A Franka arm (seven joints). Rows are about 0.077 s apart.
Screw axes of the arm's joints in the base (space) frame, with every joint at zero. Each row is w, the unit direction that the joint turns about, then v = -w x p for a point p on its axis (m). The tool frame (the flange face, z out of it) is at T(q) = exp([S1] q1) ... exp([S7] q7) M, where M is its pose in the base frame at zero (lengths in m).
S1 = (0, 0, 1, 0, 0, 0)
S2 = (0, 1, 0, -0.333, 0, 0)
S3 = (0, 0, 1, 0, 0, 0)
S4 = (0, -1, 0, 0.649, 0, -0.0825)
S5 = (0, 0, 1, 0, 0, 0)
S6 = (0, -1, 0, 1.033, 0, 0)
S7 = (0, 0, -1, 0, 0.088, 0)
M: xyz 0.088 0 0.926 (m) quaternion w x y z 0 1 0 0
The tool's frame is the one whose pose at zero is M.
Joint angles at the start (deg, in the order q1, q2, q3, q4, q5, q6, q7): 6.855 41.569 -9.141 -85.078 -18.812 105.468 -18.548
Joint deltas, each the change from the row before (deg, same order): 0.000 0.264 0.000 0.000 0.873 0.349 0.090; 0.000 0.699 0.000 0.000 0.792 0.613 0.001; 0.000 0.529 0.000 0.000 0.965 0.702 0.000; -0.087 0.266 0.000 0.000 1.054 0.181 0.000
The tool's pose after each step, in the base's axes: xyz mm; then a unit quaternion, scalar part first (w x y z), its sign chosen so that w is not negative. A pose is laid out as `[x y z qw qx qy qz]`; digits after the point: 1 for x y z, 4 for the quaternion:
[675.4 -35.5 227.8 0.1598 0.9409 0.2131 -0.2094]
[675.3 -34.2 219.7 0.1537 0.9421 0.2122 -0.2092]
[675.5 -32.7 213.6 0.1466 0.9442 0.2106 -0.2066]
[675.1 -32.3 210.1 0.1385 0.9464 0.2065 -0.2061]

